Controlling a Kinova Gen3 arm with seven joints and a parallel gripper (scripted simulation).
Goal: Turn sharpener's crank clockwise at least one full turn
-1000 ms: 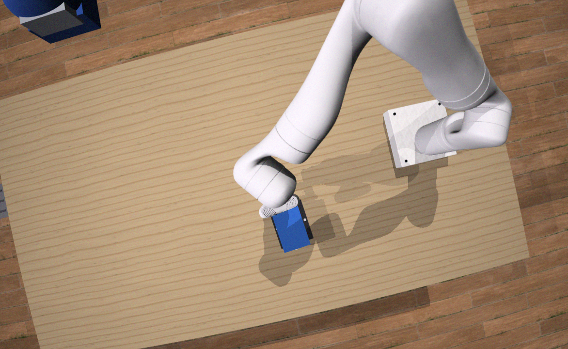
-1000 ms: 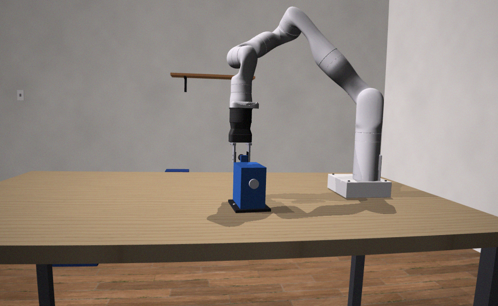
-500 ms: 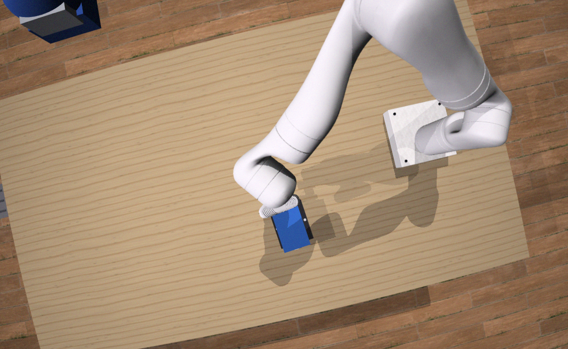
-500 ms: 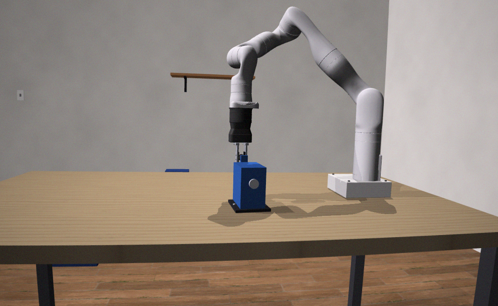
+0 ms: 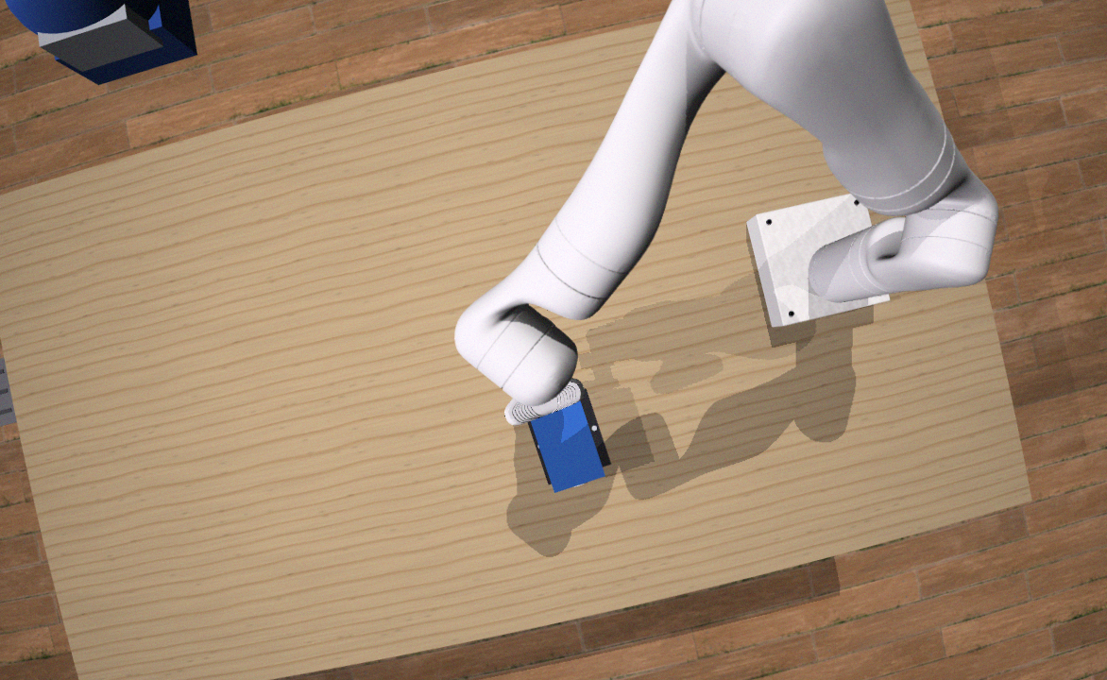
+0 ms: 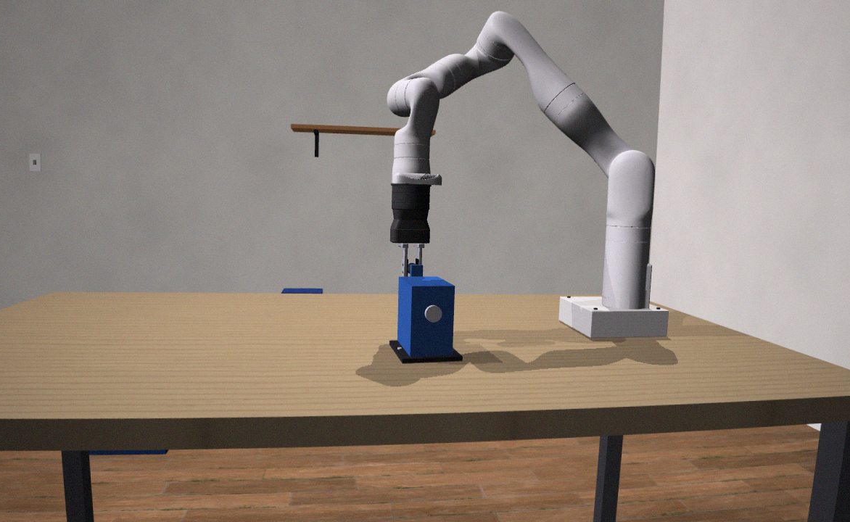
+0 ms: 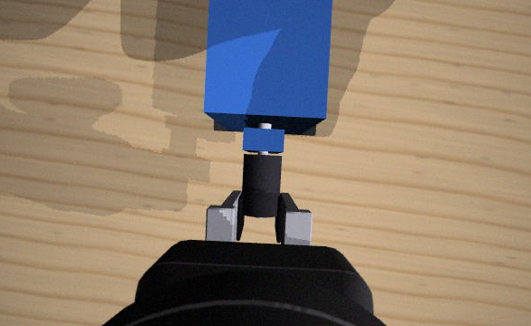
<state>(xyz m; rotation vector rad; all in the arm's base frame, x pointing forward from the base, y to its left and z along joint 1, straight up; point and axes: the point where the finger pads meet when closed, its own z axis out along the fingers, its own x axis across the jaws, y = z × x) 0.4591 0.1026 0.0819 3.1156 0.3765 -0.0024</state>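
My gripper is now 2 cm to the right of the black handle. Round my hand: crank (2 cm to the left, 1 cm below, 1 cm behind).
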